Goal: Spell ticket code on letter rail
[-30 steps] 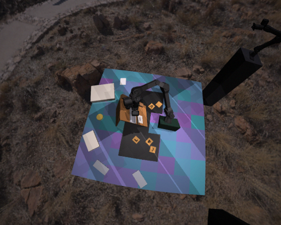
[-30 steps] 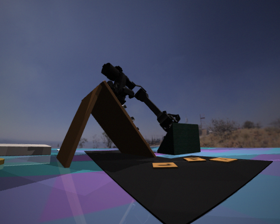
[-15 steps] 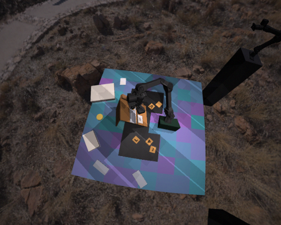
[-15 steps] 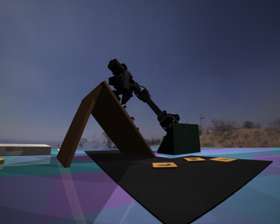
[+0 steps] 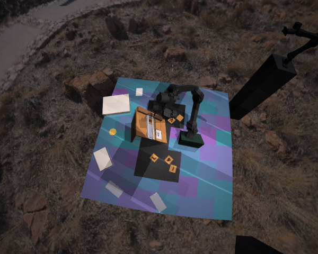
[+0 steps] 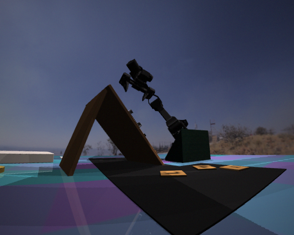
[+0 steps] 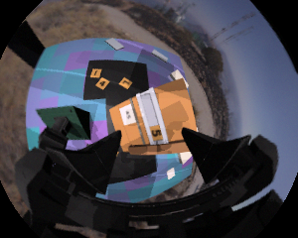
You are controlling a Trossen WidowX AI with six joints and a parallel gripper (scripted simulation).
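My gripper tip is now 300 mm above the letter tile, 240 mm to the right of it and 140 mm past it. Also, from my gripper tip: black mat 300 mm below, 80 mm behind, 40 mm to the left; yellow disc 430 mm ahead, 300 mm below, 80 mm to the left; white ticket 220 mm below, 50 mm to the left.
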